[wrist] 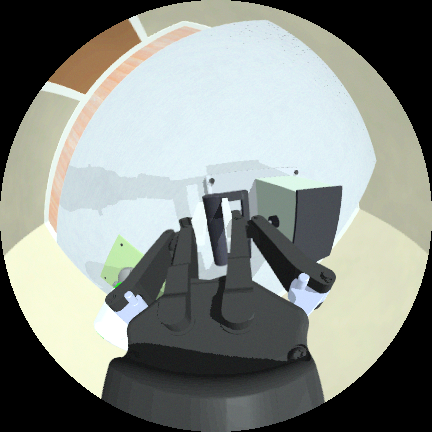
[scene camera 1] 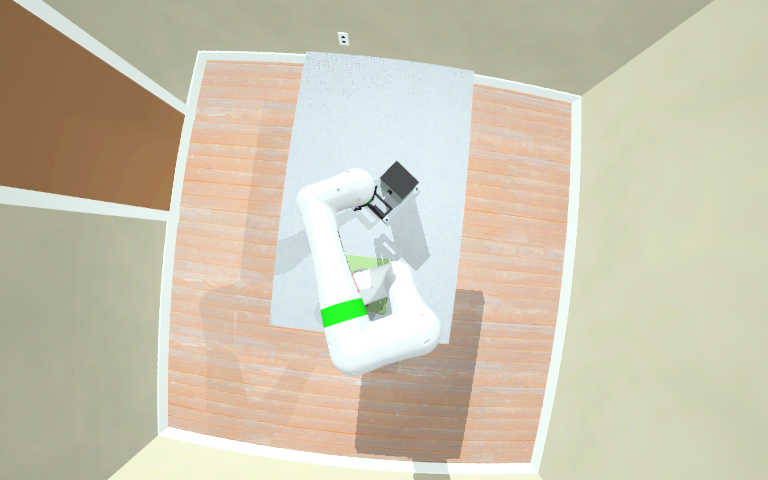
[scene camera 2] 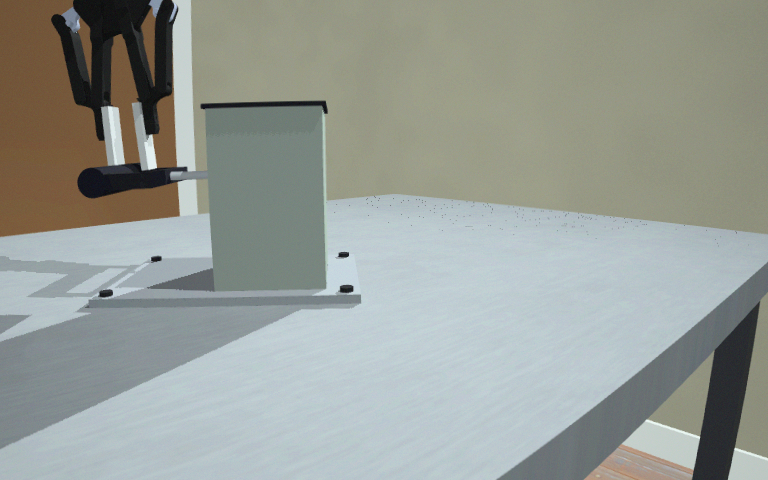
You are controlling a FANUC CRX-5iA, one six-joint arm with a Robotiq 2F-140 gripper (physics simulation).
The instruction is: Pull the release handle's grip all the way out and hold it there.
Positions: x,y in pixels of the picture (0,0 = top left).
Labels:
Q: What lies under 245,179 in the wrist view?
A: A pale base plate.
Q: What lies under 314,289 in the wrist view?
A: The gripper.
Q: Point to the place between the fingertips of the gripper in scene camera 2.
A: At 133,171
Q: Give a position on a pale base plate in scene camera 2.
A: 158,282

